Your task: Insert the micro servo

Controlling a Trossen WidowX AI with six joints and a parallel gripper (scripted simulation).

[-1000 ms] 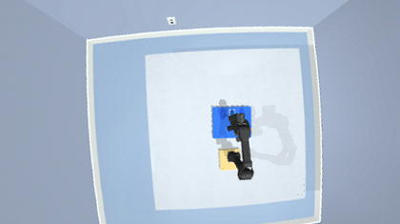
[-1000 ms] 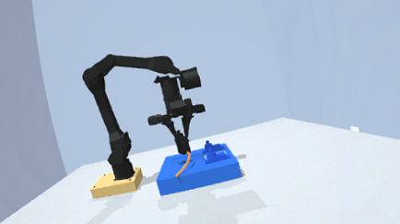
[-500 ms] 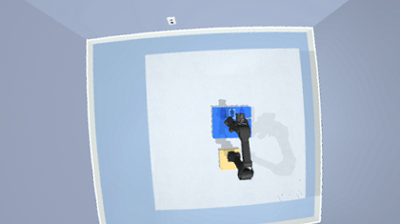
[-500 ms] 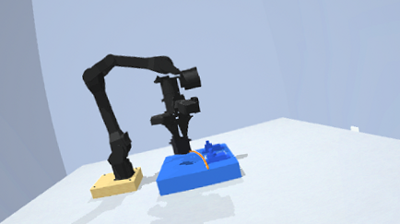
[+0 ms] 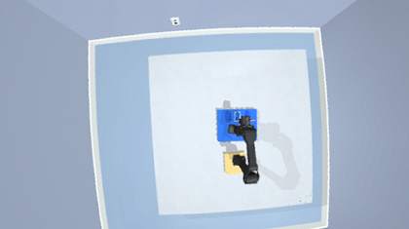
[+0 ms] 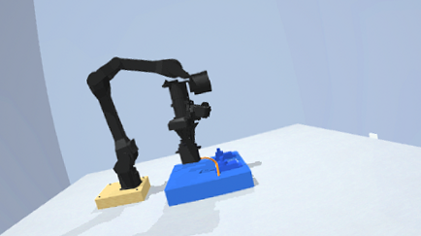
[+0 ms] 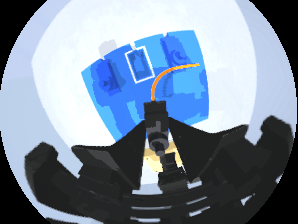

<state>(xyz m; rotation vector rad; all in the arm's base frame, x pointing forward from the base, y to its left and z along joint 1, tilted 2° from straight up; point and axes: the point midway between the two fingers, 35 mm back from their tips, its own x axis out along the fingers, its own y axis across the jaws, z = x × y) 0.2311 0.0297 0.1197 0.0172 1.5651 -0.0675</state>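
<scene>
Right now the blue deck is 100 mm below my gripper tip and 10 mm behind it.
</scene>
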